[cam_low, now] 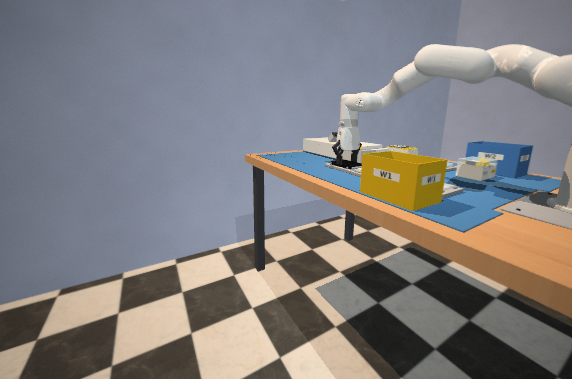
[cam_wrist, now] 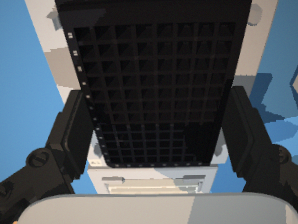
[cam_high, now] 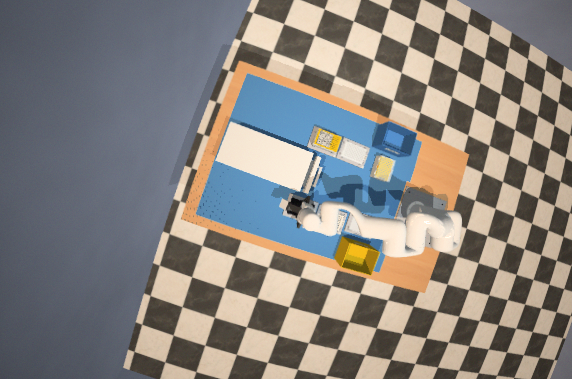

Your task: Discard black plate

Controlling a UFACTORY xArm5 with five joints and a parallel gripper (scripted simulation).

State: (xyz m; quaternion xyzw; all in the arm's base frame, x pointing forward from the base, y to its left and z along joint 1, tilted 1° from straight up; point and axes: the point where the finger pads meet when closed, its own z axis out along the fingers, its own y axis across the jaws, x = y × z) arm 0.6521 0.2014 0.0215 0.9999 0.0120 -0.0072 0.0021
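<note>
My hand is 1 cm above the black plate. The rest, counted from my hand: drawer: 19 cm to the right, 12 cm ahead, 1 cm below; white cooler: 19 cm to the right, 19 cm ahead; white plate: 17 cm behind, 1 cm below.
</note>
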